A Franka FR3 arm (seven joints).
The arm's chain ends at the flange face. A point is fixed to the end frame.
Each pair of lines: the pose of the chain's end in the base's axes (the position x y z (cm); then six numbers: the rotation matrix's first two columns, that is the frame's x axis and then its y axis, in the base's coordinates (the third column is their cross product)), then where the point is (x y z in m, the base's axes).
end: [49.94 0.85 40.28 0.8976 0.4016 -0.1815 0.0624 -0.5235 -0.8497]
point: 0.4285 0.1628 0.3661
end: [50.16 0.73 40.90 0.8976 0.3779 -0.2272 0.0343 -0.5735 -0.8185]
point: 0.4317 0.1601 0.3650
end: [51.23 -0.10 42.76 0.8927 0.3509 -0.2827 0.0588 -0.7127 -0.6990]
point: 0.4399 0.1395 0.3556
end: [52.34 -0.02 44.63 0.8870 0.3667 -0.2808 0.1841 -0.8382 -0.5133]
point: 0.4480 0.1135 0.3388
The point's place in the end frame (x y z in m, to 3 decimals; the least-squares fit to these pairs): 0.005 -0.054 0.165
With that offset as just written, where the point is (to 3 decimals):
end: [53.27 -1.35 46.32 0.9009 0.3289 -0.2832 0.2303 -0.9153 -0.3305]
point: 0.464 0.076 0.331
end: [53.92 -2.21 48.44 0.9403 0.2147 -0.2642 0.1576 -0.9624 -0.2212]
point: 0.486 0.058 0.340
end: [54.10 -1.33 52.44 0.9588 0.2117 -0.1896 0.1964 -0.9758 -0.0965]
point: 0.501 0.050 0.367
